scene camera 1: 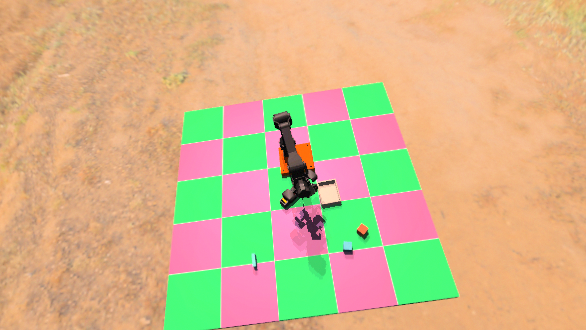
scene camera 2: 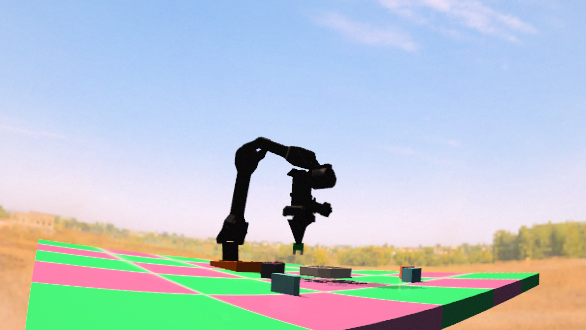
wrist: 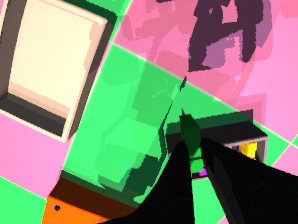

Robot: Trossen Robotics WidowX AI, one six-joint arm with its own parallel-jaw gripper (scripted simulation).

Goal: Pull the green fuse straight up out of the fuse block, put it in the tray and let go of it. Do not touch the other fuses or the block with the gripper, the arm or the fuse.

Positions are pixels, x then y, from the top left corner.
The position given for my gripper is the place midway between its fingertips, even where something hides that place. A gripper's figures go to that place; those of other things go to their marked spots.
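My gripper (wrist: 192, 146) is 10 cm from the lens. Green fuse (wrist: 190, 131): 9 cm from the lens; beige tray (wrist: 57, 57): 20 cm from the lens. The spots given for the fuse and the tray are 16 cm apart.
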